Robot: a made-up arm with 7 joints.
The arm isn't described. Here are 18 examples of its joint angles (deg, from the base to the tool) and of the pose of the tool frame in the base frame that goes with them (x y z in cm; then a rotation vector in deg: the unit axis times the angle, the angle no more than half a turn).
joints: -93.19 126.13 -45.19 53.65 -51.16 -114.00 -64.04
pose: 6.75 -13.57 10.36 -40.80 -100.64 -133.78
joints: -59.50 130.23 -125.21 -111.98 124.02 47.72 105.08
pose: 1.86 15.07 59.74 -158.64 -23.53 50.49
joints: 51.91 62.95 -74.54 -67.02 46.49 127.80 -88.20
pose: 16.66 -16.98 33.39 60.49 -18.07 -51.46
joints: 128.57 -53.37 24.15 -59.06 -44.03 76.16 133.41
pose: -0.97 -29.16 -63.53 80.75 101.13 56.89
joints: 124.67 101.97 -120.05 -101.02 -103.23 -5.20 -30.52
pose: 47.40 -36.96 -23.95 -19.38 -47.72 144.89
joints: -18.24 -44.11 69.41 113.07 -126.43 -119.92 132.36
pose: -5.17 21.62 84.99 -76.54 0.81 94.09
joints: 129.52 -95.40 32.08 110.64 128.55 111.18 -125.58
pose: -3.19 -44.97 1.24 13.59 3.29 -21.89
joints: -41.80 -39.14 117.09 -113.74 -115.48 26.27 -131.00
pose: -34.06 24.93 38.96 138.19 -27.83 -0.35
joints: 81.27 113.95 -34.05 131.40 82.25 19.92 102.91
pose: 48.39 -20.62 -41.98 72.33 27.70 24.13
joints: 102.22 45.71 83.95 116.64 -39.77 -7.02 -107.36
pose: 57.33 -28.80 -72.77 53.85 -85.65 -30.76
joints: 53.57 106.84 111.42 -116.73 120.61 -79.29 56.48
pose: 45.07 -37.89 10.98 -98.06 68.53 -48.33
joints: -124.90 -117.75 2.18 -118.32 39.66 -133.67 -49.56
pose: -19.06 -74.19 -2.51 61.05 57.03 36.94
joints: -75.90 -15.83 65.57 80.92 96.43 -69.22 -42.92
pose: -28.91 -27.61 13.22 79.24 5.68 138.81
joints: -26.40 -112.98 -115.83 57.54 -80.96 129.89 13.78
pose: -37.54 -50.59 57.63 -43.10 26.12 -142.30
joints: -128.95 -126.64 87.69 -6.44 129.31 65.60 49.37
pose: -53.07 -40.54 -3.57 -15.74 56.76 -115.78
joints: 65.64 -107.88 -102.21 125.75 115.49 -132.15 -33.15
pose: 34.81 -33.09 66.77 2.35 66.01 -58.86
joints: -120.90 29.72 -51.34 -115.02 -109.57 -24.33 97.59
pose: -69.62 -53.80 30.27 -61.79 7.02 -111.54
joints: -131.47 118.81 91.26 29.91 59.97 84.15 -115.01
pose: -50.05 -68.77 28.52 -56.47 -43.04 37.82
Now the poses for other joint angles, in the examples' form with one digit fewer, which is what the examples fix.
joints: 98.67 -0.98 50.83 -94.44 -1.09 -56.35 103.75
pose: 8.7 -26.2 2.1 -2.5 25.6 -163.0
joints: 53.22 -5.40 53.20 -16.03 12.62 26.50 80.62
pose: 18.2 -5.7 27.0 45.2 60.6 141.5
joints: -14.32 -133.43 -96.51 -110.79 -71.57 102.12 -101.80
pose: 6.2 -70.8 53.4 -76.5 -130.2 49.7
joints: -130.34 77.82 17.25 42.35 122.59 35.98 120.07
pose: -51.3 -33.2 -34.4 69.9 -31.1 -85.6
